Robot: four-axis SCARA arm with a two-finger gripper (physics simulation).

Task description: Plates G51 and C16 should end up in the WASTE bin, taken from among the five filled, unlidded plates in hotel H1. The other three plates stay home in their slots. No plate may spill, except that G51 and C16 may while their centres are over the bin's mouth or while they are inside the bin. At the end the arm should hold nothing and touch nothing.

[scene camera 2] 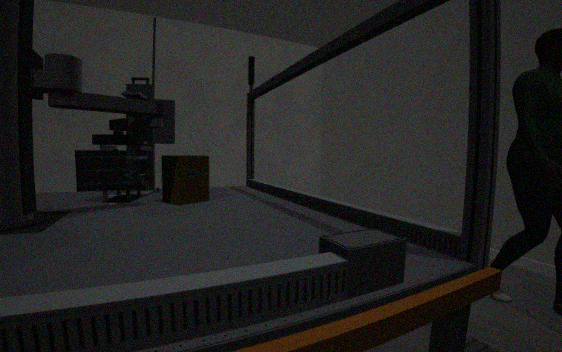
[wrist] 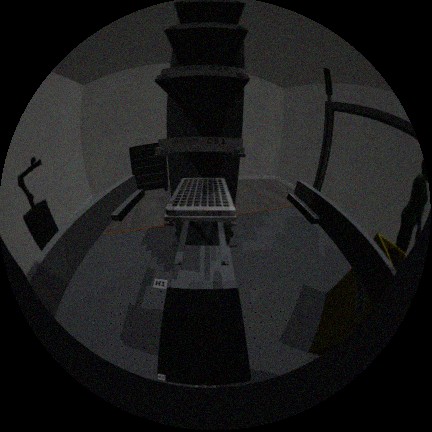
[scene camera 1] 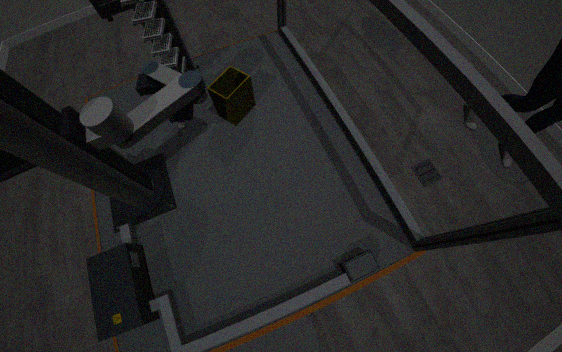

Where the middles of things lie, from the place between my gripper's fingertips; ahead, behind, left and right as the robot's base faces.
Right now my hand is 160 mm to the right of the hotel H1 (scene camera 2: 135, 166), 50 mm below it and 20 mm short of it. Round my hand: cabinet (scene camera 1: 114, 283) 860 mm to the right, 460 mm behind, 180 mm below.
